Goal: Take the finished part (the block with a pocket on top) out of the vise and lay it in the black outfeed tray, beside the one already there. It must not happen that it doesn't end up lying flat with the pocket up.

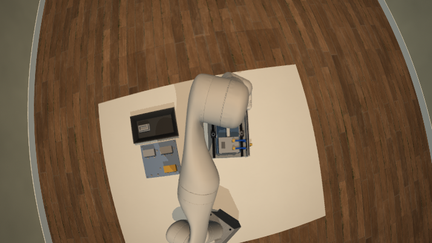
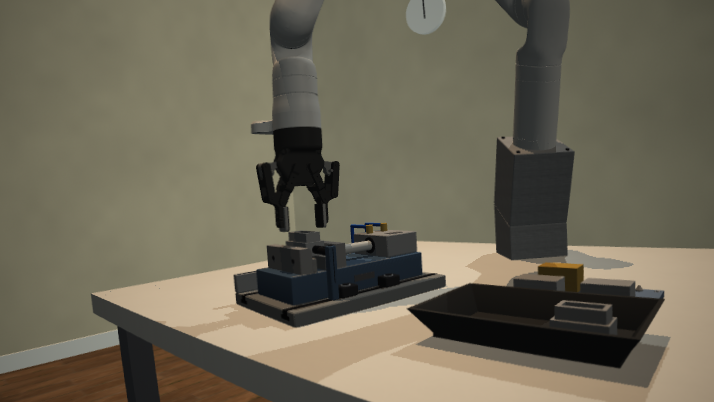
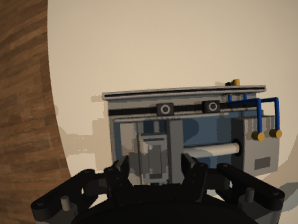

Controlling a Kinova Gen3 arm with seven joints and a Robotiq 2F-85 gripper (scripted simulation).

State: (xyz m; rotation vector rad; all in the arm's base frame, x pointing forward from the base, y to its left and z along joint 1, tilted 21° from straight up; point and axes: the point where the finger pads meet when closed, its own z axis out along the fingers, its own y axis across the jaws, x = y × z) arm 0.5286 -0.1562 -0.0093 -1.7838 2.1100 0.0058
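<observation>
My hand is 80 mm past the rod, 10 mm to the right of it and 50 mm above it. Also, from my hand: yellow block: 230 mm behind, 310 mm to the left, 110 mm below; fixture plate: 180 mm behind, 360 mm to the left, 130 mm below; blue vise: 70 mm behind, 10 mm to the left, 90 mm below.
</observation>
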